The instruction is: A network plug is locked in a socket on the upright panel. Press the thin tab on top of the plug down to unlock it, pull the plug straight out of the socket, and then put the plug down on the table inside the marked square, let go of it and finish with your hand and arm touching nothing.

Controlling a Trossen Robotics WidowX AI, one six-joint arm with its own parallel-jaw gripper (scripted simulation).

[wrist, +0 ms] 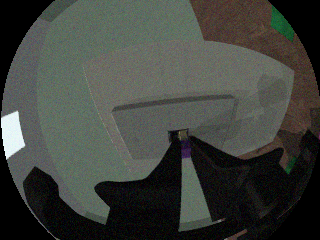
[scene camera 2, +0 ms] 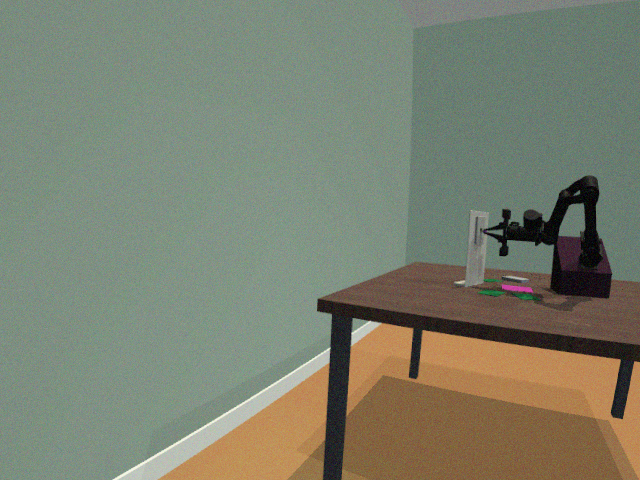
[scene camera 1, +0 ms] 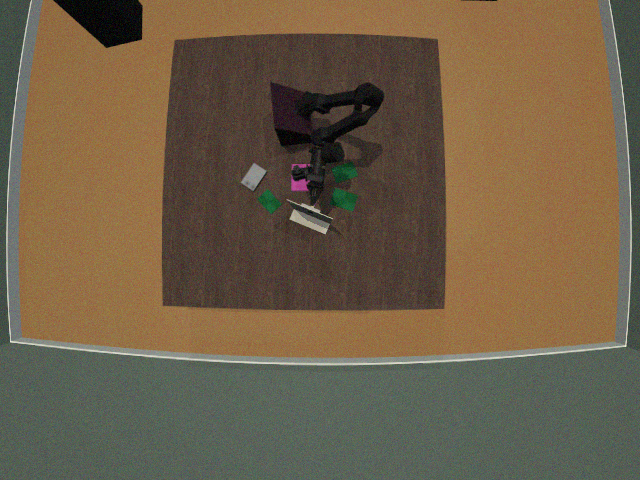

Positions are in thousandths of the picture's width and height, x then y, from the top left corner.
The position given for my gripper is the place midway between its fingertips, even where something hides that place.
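Observation:
I see a white upright panel (scene camera 2: 748, 459), and it is visible in scene camera 1 (scene camera 1: 474, 447) and in the wrist view (wrist: 733, 410) too. My gripper (scene camera 1: 488, 428) is here as well; I also see it in scene camera 2 (scene camera 2: 755, 482) and in the wrist view (wrist: 573, 590).

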